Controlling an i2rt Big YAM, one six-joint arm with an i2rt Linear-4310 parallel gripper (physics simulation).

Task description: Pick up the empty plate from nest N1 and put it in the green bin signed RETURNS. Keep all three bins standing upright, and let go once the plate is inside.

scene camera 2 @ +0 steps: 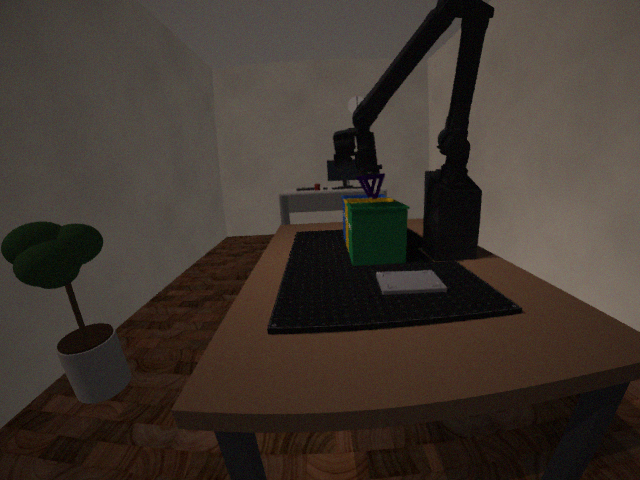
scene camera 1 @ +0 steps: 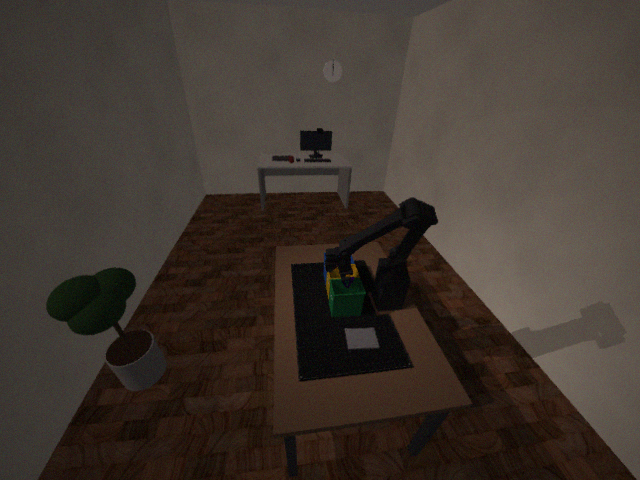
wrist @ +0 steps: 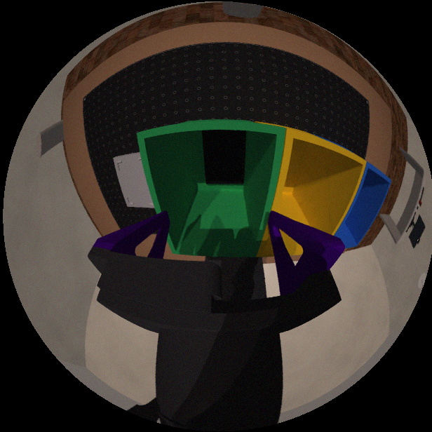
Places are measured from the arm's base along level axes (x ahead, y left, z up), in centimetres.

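Pixels of known places: gripper, fingertip midpoint: [scene camera 2: 372, 197] [scene camera 1: 345, 282]; arm's base, origin of the base link: [scene camera 2: 451, 180] [scene camera 1: 394, 270].
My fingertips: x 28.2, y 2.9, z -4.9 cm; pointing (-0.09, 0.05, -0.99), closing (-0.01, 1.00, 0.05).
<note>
For each thing: its top centre in the pictures, then the offset to it from my fingertips. "spot": a spot on its surface instead. Level surfaces: height alone.
- green bin, middle of its top: [scene camera 2: 376, 204] [scene camera 1: 347, 286] dx -1.0, dy +1.0, dz -2.1 cm
- yellow bin, surface spot: [scene camera 2: 347, 235] spot: dx +7.7, dy -9.7, dz -14.6 cm
- blue bin, surface spot: [scene camera 2: 344, 222] spot: dx +7.7, dy -25.8, dz -12.9 cm
- flat light grey nest, middle of its top: [scene camera 2: 409, 278] [scene camera 1: 361, 337] dx -6.3, dy +22.6, dz -18.6 cm
- black perforated board, its level: dz -20.1 cm
- brown table, its level: dz -21.4 cm
The black plate [wrist: 225, 157] is inside the green bin [scene camera 1: 346, 303] [scene camera 2: 379, 235] [wrist: 215, 125]; in the wrist view it shows as a dark rectangle against the bin's far wall, apparently on edge. My gripper [scene camera 1: 347, 285] [scene camera 2: 373, 196] [wrist: 218, 216] is open and empty, its purple fingers over the green bin's opening. The yellow bin [scene camera 2: 347, 235] [wrist: 325, 165] and the blue bin [scene camera 2: 344, 222] [wrist: 367, 205] stand upright in a row with the green one. A flat light grey nest [scene camera 1: 361, 338] [scene camera 2: 410, 282] [wrist: 134, 181] holds no plate; its label cannot be read.
The bins and the nest stand on a black perforated board [scene camera 1: 320, 359] [scene camera 2: 320, 304] [wrist: 225, 80] on a brown table [scene camera 1: 361, 403] [scene camera 2: 361, 366]. The arm's base [scene camera 1: 391, 289] [scene camera 2: 452, 222] is right of the bins. A potted plant [scene camera 1: 136, 361] [scene camera 2: 95, 366] stands on the floor at left.
</note>
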